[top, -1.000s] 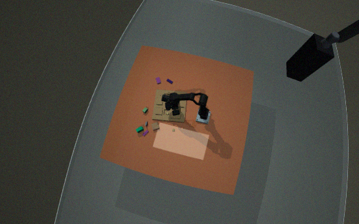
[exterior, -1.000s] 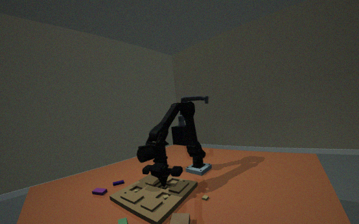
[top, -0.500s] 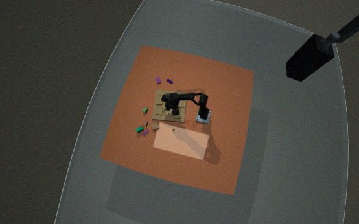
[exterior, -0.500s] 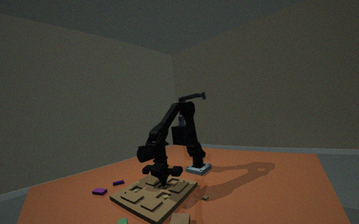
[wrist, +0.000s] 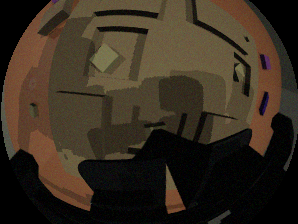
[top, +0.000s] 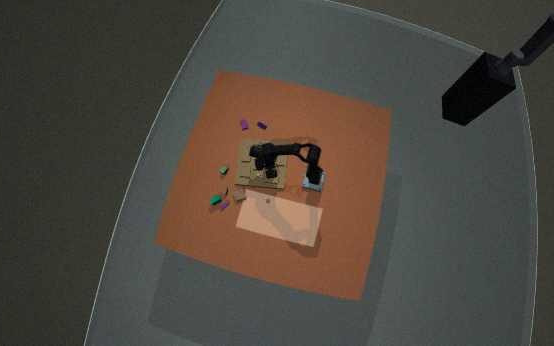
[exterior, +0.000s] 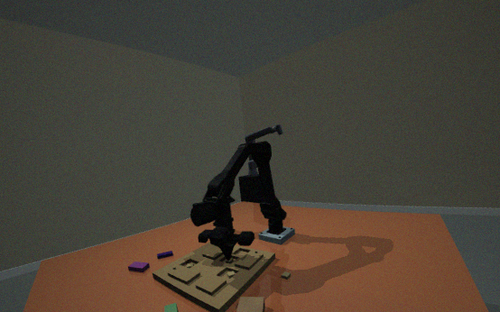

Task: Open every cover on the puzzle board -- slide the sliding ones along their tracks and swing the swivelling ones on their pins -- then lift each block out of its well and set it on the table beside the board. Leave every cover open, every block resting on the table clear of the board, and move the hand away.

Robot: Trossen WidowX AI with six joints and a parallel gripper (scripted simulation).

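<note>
Now: gripper tip 50 mm short of the tan puzzle board. The rest, counted from my gripper tip: dark purple block: 120 mm ahead, 260 mm to the right, 10 mm below.
</note>
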